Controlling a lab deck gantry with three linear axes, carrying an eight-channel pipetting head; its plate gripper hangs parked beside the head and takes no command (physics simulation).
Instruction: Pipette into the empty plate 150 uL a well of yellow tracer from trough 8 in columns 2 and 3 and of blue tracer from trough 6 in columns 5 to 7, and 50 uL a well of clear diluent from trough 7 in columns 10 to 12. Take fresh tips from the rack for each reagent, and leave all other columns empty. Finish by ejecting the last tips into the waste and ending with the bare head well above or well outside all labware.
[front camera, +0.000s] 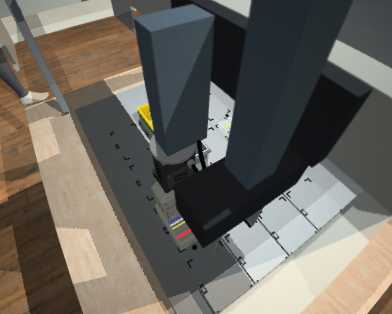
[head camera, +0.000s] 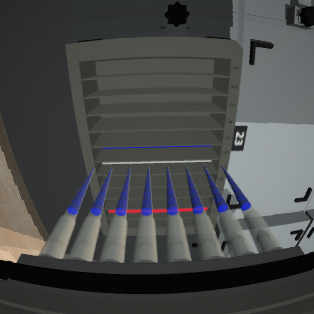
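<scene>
The pipetting head is above the trough block. Its row of tips holds blue liquid in the lower parts; the ends point over the block. In the block, a thin blue strip, a white strip and a red strip show. A yellow strip shows in the front view. The plate is partly hidden behind the columns; yellow wells show, other colours are too small to tell. The yellow tip rack is partly covered. The plate gripper's fingers are mostly hidden by its black housing.
A small part of the grey waste bin shows behind the head. Two large blue-grey vertical columns rise over the deck. A black knob stands beyond the trough block. A deck label 23 lies beside it.
</scene>
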